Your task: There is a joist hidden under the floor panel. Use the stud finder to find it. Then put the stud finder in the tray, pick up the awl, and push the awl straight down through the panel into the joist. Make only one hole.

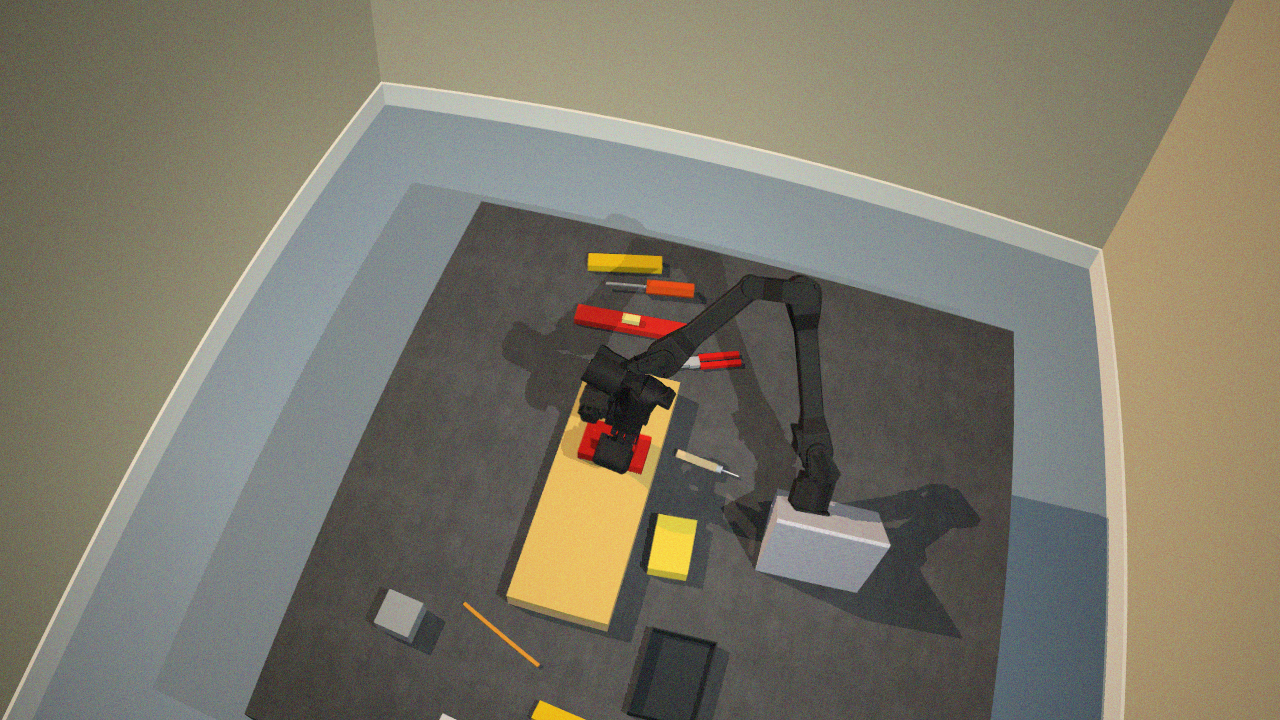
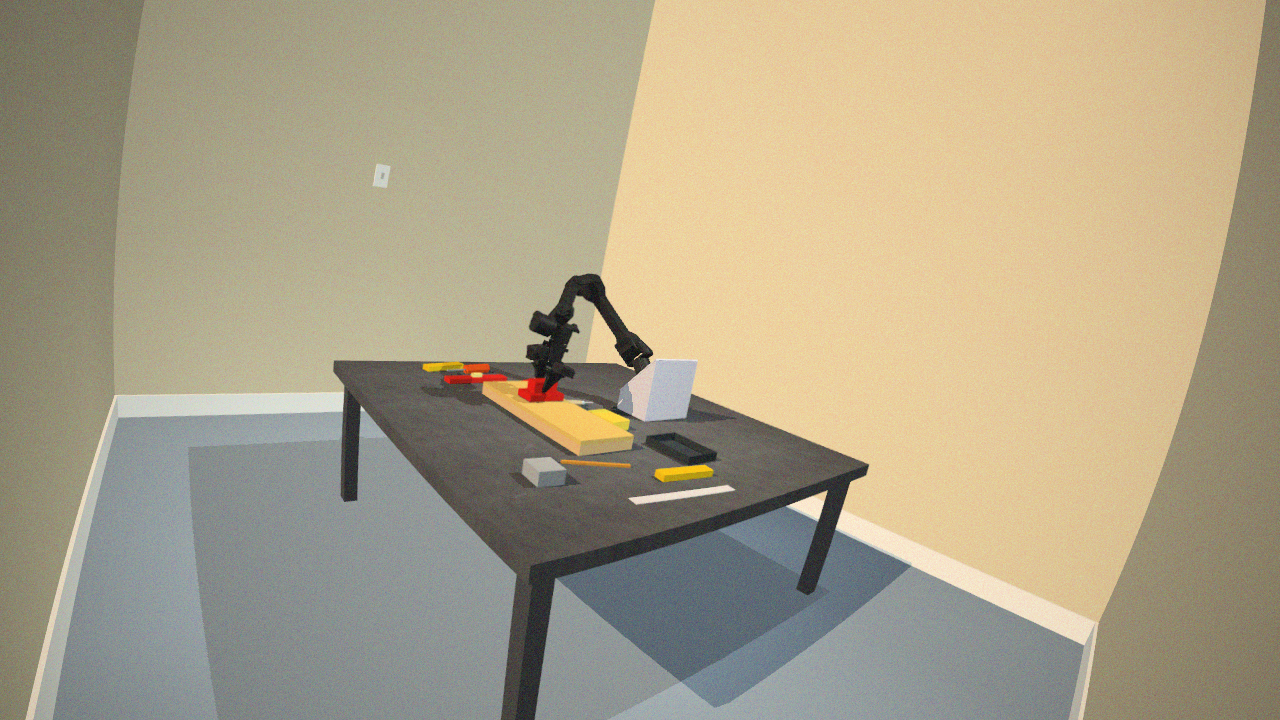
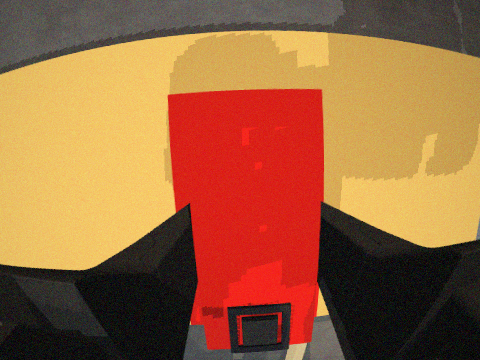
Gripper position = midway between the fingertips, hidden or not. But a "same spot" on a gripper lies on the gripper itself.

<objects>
my gripper: image 1 610,442; image 2; image 3
grey cube: image 1; image 2; not seen in image 3 (out of frame)
same spot on my gripper: (image 3: pixel 144 295) = (image 2: pixel 547 375)
same spot on grey cube: (image 1: pixel 400 616) = (image 2: pixel 548 465)
</objects>
